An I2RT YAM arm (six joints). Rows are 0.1 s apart.
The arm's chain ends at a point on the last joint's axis. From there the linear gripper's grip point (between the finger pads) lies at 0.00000 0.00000 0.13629 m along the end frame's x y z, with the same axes.
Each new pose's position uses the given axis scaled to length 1; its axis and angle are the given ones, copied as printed.
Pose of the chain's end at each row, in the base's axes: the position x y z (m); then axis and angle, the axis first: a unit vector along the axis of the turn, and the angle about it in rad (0 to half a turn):
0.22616, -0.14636, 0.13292, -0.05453, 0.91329, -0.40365, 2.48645
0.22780, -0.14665, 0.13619, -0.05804, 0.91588, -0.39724, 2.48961
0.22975, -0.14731, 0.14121, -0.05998, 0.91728, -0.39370, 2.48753
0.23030, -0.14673, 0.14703, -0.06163, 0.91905, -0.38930, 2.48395
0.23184, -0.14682, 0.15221, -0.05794, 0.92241, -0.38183, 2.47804
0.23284, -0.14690, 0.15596, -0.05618, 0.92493, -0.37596, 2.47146
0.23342, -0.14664, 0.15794, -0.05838, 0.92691, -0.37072, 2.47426
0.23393, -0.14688, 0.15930, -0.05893, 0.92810, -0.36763, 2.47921
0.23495, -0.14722, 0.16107, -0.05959, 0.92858, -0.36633, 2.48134
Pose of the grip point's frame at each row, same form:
0.30738, -0.23192, 0.06466, -0.05453, 0.91329, -0.40365, 2.48645
0.30918, -0.23085, 0.06646, -0.05804, 0.91588, -0.39724, 2.48961
0.31158, -0.23062, 0.07094, -0.05998, 0.91728, -0.39370, 2.48753
0.31272, -0.22895, 0.07617, -0.06163, 0.91905, -0.38930, 2.48395
0.31466, -0.22778, 0.08036, -0.05794, 0.92241, -0.38183, 2.47804
0.31627, -0.22668, 0.08351, -0.05618, 0.92493, -0.37596, 2.47146
0.31687, -0.22533, 0.08433, -0.05838, 0.92691, -0.37072, 2.47426
0.31700, -0.22511, 0.08478, -0.05893, 0.92810, -0.36763, 2.47921
0.31789, -0.22522, 0.08616, -0.05959, 0.92858, -0.36633, 2.48134

